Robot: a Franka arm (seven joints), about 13 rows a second.
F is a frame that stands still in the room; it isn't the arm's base.
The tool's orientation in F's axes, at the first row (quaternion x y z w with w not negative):
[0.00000, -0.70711, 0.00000, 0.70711]
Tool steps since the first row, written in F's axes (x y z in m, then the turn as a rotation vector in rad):
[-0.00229, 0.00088, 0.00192, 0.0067, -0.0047, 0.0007]
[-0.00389, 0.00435, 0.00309, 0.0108, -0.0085, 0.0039]
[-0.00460, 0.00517, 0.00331, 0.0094, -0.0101, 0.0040]
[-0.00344, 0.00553, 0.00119, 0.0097, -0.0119, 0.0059]
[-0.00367, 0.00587, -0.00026, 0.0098, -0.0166, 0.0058]
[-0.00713, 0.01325, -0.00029, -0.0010, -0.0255, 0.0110]
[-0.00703, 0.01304, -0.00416, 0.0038, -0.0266, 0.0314]
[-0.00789, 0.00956, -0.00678, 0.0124, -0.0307, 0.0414]
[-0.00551, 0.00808, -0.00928, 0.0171, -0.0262, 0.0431]
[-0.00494, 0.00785, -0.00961, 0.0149, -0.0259, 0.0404]
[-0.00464, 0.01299, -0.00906, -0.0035, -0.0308, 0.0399]
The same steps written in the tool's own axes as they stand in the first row. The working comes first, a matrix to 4 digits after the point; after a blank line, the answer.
The tool's axes in the first row as the columns of a matrix, in F's axes (used below as rounded here):
[0.0000, 0.0000, -1.0000]
[0.0000, 1.0000, 0.0000]
[1.0000, 0.0000, 0.0000]

[0.00192, 0.00088, 0.00229, 0.0007, -0.0047, -0.0067]
[0.00309, 0.00435, 0.00389, 0.0039, -0.0085, -0.0108]
[0.00331, 0.00517, 0.00460, 0.0040, -0.0101, -0.0094]
[0.00119, 0.00553, 0.00344, 0.0059, -0.0119, -0.0097]
[-0.00026, 0.00587, 0.00367, 0.0058, -0.0166, -0.0098]
[-0.00029, 0.01325, 0.00713, 0.0110, -0.0255, 0.0010]
[-0.00416, 0.01304, 0.00703, 0.0314, -0.0266, -0.0038]
[-0.00678, 0.00956, 0.00789, 0.0414, -0.0307, -0.0124]
[-0.00928, 0.00808, 0.00551, 0.0431, -0.0262, -0.0171]
[-0.00961, 0.00785, 0.00494, 0.0404, -0.0259, -0.0149]
[-0.00906, 0.01299, 0.00464, 0.0399, -0.0308, 0.0035]

